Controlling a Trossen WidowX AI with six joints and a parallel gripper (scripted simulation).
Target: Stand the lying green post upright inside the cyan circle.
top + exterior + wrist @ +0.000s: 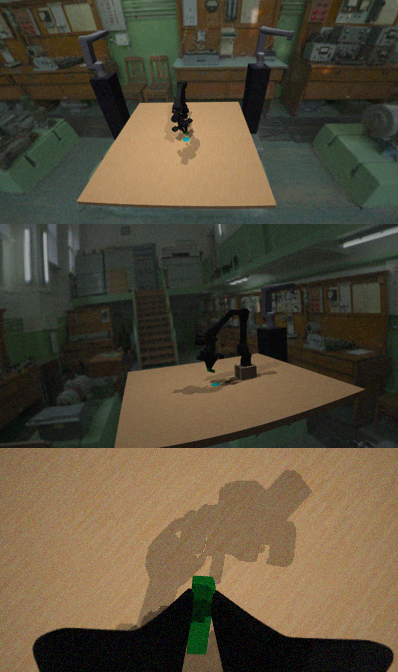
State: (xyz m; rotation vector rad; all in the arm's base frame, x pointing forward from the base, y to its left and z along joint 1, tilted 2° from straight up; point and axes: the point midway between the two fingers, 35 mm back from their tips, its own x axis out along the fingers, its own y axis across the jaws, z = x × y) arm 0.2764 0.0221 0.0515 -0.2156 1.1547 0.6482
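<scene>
The cyan circle lies 110 mm below my gripper tip, 40 mm behind it and 10 mm to the right of it. Also, from my gripper tip: green post: 20 mm behind, 10 mm to the right, 10 mm below.
</scene>
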